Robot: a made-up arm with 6 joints.
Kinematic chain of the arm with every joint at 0, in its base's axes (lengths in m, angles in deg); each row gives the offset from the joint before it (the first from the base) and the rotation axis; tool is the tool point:
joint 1: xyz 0 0 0.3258 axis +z
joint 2: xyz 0 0 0 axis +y
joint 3: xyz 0 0 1.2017 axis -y
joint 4: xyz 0 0 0 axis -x
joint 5: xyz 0.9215 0 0 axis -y
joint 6: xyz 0 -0.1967 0 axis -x
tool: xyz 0 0 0
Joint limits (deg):
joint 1: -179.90..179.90
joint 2: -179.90..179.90
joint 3: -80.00..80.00
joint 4: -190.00..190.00
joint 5: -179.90..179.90
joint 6: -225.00..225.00
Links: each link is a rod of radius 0.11 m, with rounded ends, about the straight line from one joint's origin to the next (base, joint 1, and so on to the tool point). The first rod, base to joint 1, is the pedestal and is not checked.
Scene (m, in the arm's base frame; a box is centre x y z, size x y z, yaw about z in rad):
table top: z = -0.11
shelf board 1: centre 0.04 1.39 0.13 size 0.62 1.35 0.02 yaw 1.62
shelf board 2: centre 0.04 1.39 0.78 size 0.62 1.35 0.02 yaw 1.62
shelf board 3: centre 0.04 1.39 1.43 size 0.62 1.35 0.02 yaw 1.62
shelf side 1: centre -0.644 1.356 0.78 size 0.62 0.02 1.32 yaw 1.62
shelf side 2: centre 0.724 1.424 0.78 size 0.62 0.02 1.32 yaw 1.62
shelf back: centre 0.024 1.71 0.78 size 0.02 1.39 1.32 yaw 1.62
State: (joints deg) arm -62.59 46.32 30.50 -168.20 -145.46 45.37
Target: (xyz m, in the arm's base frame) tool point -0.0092 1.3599 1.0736
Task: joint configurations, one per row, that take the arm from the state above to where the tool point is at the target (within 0.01 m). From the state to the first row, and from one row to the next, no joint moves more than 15 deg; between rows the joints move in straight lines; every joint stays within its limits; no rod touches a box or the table.
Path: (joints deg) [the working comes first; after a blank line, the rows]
Joints at the target: 82.27 24.18 4.63 -167.48 -145.46 45.37
Straight joint move there: touches shelf side 2.

1: -48.86 41.43 24.68 -167.38 -145.46 45.37
2: -35.13 36.55 18.86 -166.57 -145.46 45.37
3: -21.39 31.66 13.03 -165.75 -145.46 45.37
4: -7.66 26.77 7.21 -164.93 -145.46 45.37
5: 6.07 21.88 1.39 -164.11 -145.46 45.37
6: 19.80 17.00 -4.43 -163.30 -145.46 45.37
7: 33.54 12.11 -10.26 -162.48 -145.46 45.37
8: 47.27 7.22 -16.08 -161.66 -145.46 45.37
9: 61.00 2.33 -21.90 -160.85 -145.46 45.37
10: 74.73 -2.55 -27.72 -160.03 -145.46 45.37
11: 77.24 6.36 -16.94 -162.51 -145.46 45.37
12: 79.76 15.27 -6.15 -165.00 -145.46 45.37
13: 82.27 24.18 4.63 -167.48 -145.46 45.37

